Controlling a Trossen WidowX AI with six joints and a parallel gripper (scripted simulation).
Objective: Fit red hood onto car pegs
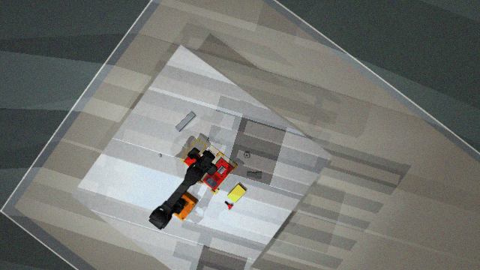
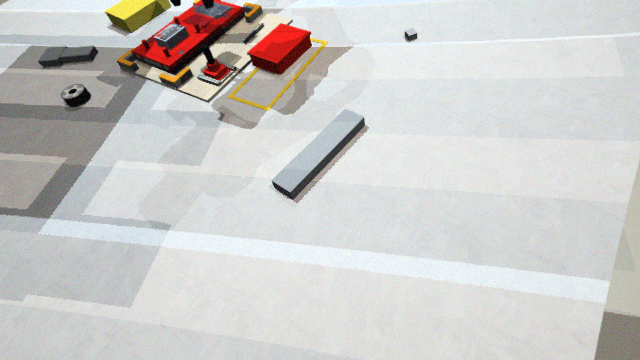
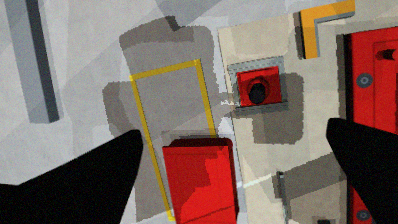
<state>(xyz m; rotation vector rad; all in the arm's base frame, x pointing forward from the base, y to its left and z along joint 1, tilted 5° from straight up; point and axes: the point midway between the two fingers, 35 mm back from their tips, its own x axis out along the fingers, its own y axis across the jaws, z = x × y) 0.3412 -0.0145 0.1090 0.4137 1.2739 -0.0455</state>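
The red hood lies 110 mm below my gripper tip, 80 mm to the left of it and 80 mm behind it. The rest, counted from my gripper tip: small base 90 mm below, 10 mm to the right, 10 mm ahead; then grey engine block 130 mm to the right, 100 mm below, 50 mm behind; then black wheel 230 mm to the right, 120 mm below, 120 mm ahead.
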